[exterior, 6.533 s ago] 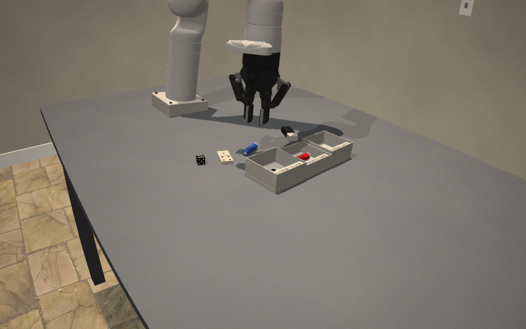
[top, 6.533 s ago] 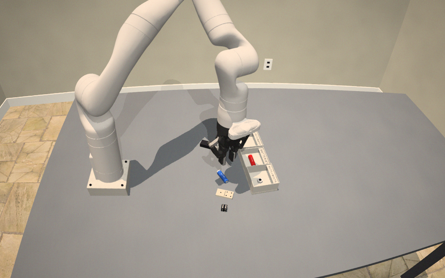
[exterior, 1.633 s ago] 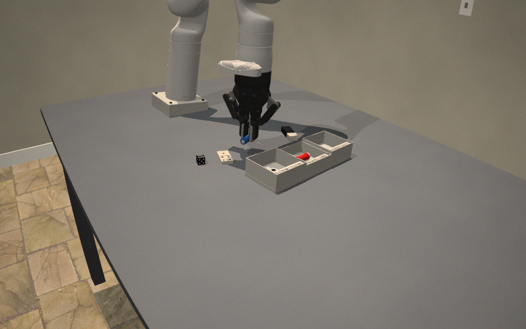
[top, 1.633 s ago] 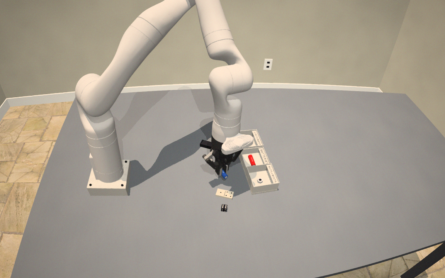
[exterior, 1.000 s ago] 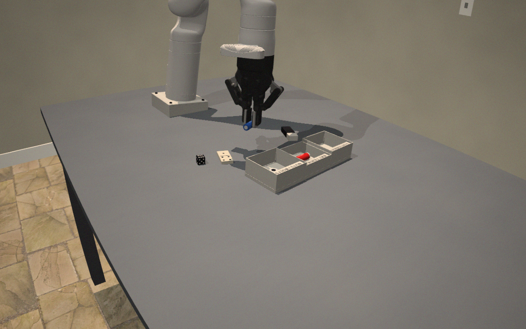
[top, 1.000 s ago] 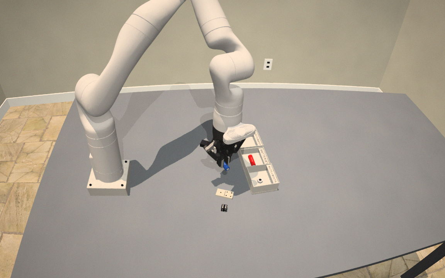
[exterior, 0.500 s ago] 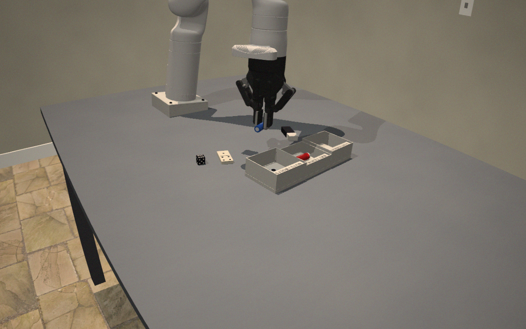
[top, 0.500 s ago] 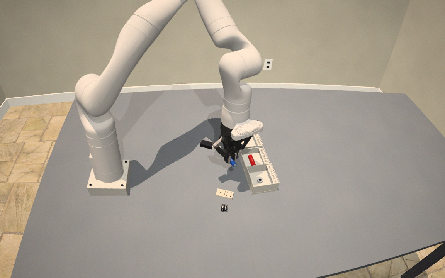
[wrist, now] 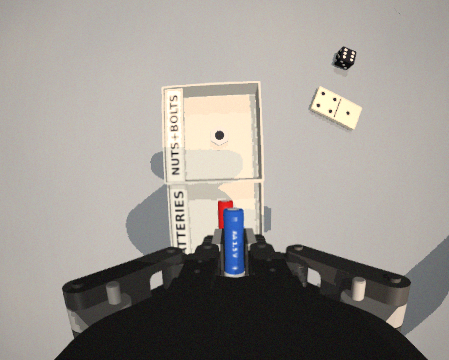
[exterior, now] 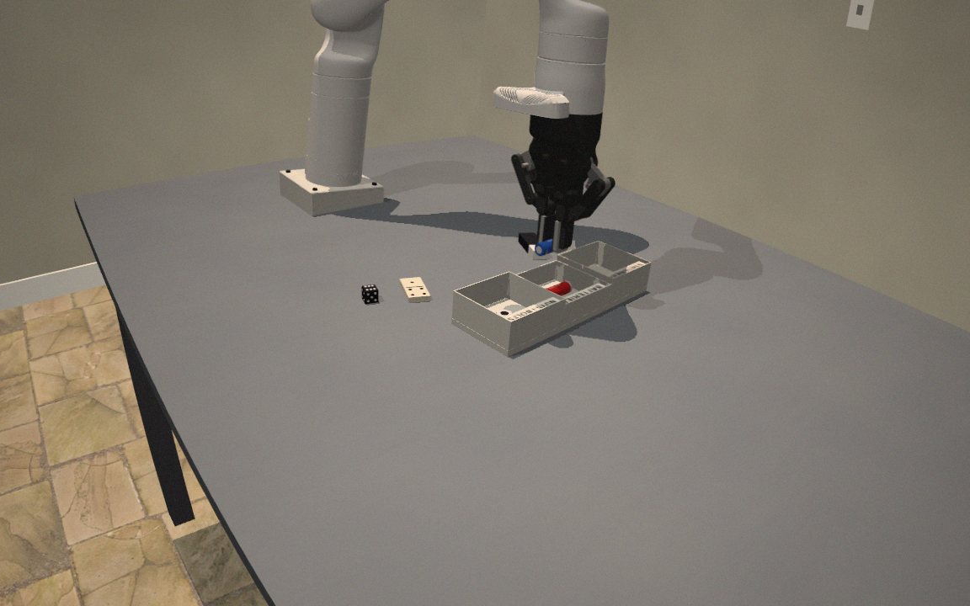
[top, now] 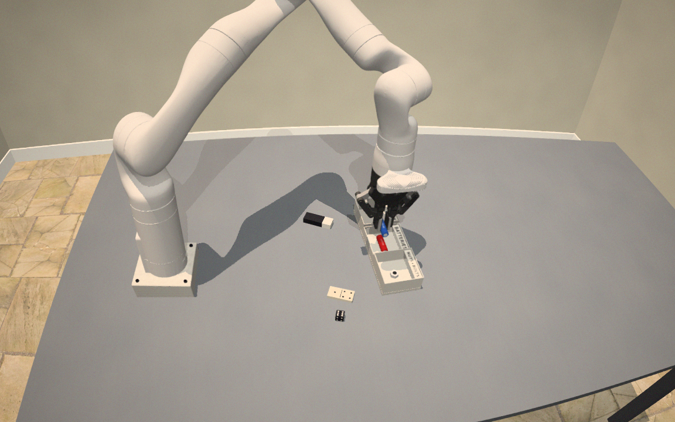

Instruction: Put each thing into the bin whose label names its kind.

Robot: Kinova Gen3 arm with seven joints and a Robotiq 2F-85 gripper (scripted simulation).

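Right now my hand is 70 mm above the bin row and 20 mm short of it. Also, from my hand: blue battery (20 mm below); then red battery (70 mm below, 10 mm ahead); then nut (80 mm to the right, 70 mm below, 10 mm ahead).
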